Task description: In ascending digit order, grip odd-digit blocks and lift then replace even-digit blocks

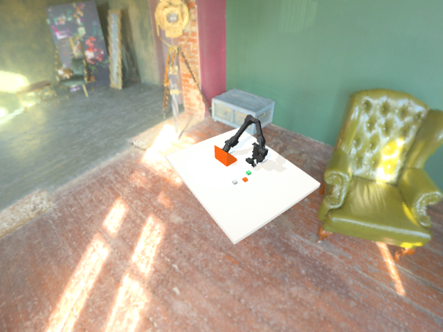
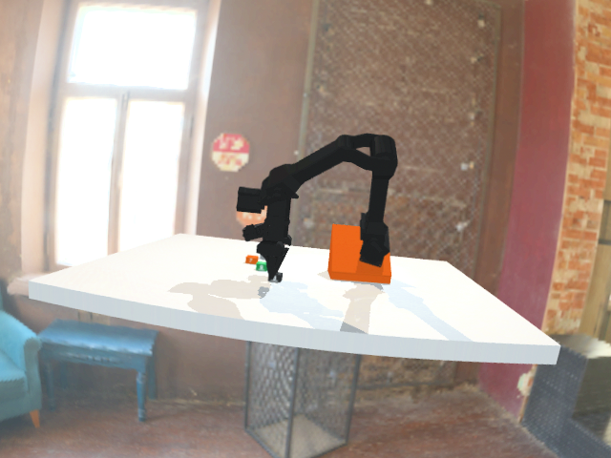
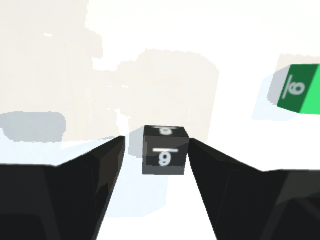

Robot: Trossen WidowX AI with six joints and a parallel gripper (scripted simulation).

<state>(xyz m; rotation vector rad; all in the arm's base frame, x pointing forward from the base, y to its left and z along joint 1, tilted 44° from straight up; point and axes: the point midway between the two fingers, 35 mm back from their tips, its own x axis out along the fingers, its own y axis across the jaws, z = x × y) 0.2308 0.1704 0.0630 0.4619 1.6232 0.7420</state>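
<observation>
The orange block lies 11 cm ahead of my gripper tip and 17 cm to the right of it. The rest, counted from my gripper tip: grey block 10 cm ahead, 26 cm to the right; then black block 1 cm behind; then green block 6 cm ahead, 11 cm to the right.
</observation>
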